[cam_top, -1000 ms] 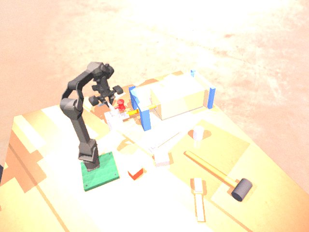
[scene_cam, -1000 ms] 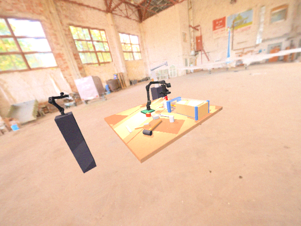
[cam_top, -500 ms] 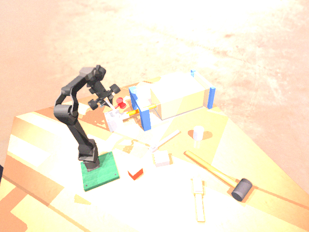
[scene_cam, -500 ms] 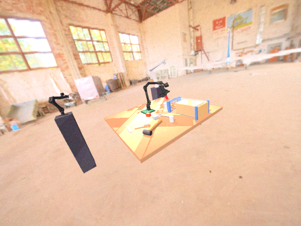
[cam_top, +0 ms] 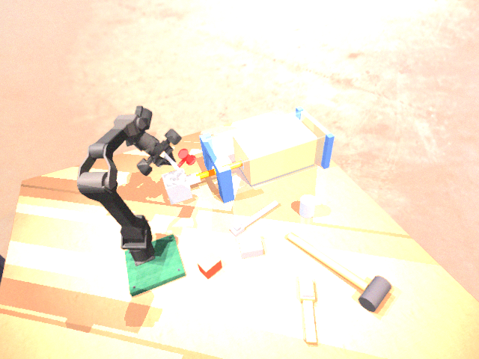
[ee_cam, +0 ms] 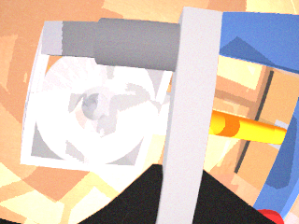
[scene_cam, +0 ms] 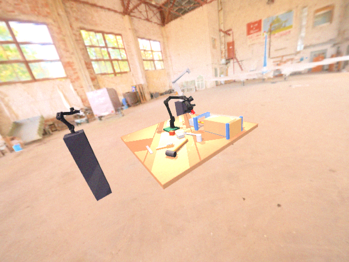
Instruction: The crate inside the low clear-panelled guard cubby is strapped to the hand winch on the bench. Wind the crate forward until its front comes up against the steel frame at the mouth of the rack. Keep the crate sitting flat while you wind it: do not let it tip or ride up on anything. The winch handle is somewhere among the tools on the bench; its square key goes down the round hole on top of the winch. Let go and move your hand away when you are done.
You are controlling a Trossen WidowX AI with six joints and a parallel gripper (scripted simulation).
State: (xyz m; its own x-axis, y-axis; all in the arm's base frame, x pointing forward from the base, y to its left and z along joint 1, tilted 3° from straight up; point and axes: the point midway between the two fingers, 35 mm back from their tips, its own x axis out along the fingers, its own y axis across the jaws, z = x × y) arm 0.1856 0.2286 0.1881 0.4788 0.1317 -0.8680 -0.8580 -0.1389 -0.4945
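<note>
Now: the red grip 4 cm to the right of my gripper tip, 3 cm ahead of it and 3 cm above it. Round my gripper tip: blue steel frame (15 cm ahead, 6 cm below); then hand winch (13 cm below, 3 cm behind); then white crank handle (1 cm to the right, 1 cm above).
</note>
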